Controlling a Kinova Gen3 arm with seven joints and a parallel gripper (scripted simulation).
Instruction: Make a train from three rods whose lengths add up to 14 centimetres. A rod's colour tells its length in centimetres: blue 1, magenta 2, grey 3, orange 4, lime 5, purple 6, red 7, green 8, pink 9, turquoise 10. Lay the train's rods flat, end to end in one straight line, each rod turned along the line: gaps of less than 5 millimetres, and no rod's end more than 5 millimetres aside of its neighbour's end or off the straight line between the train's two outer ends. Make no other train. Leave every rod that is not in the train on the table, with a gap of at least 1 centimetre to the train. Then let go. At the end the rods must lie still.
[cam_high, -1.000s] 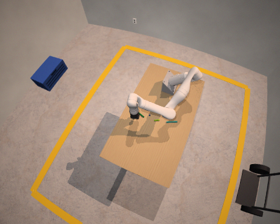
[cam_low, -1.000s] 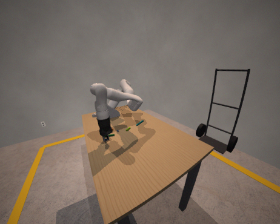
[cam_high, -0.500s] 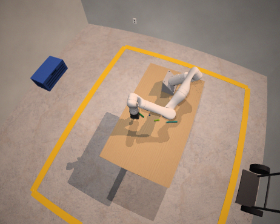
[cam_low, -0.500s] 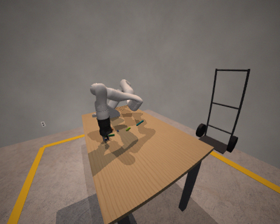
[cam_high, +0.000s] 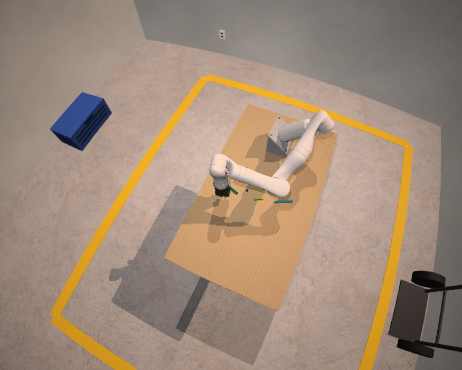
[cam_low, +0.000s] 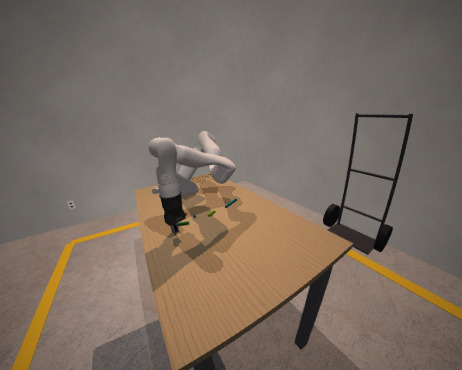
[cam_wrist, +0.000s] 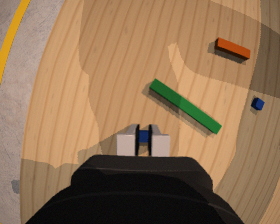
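Right now my hand is 40 mm past the green rod, 30 mm to the right of it and 10 mm above it. From my hand the other things lie so: orange rod 110 mm behind, 70 mm to the left, 10 mm below; lime rod 190 mm to the left, 30 mm behind, 10 mm below; turquoise rod 330 mm to the left, 60 mm behind, 10 mm below.
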